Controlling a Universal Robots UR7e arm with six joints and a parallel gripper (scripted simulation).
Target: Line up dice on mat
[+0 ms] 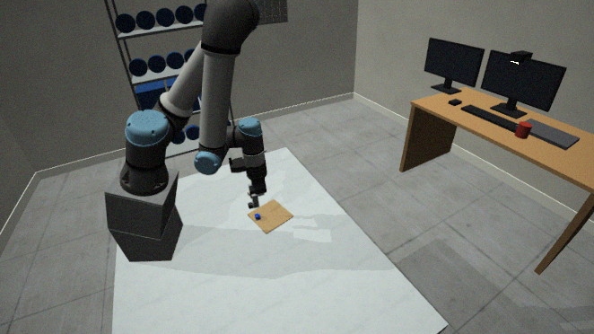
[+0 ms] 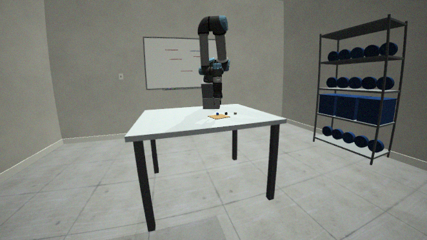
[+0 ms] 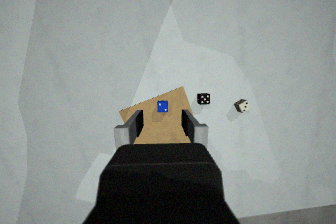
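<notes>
Right now my hand is 160 mm to the right of the white die and 100 mm above it. From my hand the other things lie so: tan mat: 110 mm below, 50 mm ahead; then black die: 100 mm below, 80 mm to the left, 10 mm behind; then blue die: 100 mm below.
</notes>
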